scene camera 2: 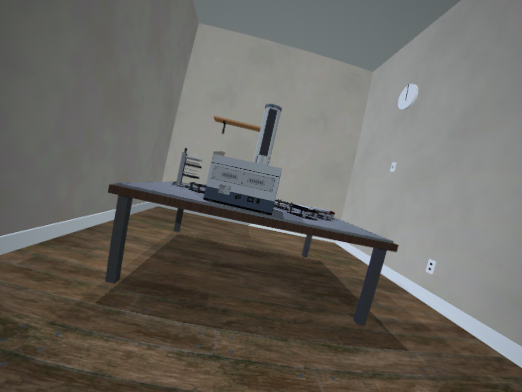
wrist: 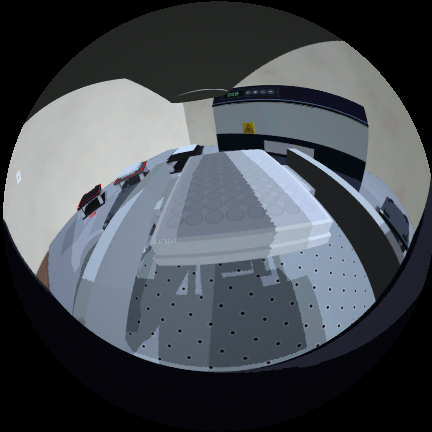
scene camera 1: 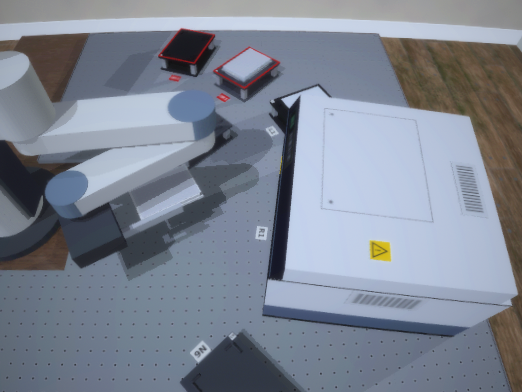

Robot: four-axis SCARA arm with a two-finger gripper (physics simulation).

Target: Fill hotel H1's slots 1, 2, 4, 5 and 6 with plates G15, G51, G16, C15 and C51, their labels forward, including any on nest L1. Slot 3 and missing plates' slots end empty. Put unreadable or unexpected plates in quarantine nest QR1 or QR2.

my gripper: wrist; scene camera 1
same spot on my gripper: [scene camera 1: 150, 221] = [wrist: 346, 182]
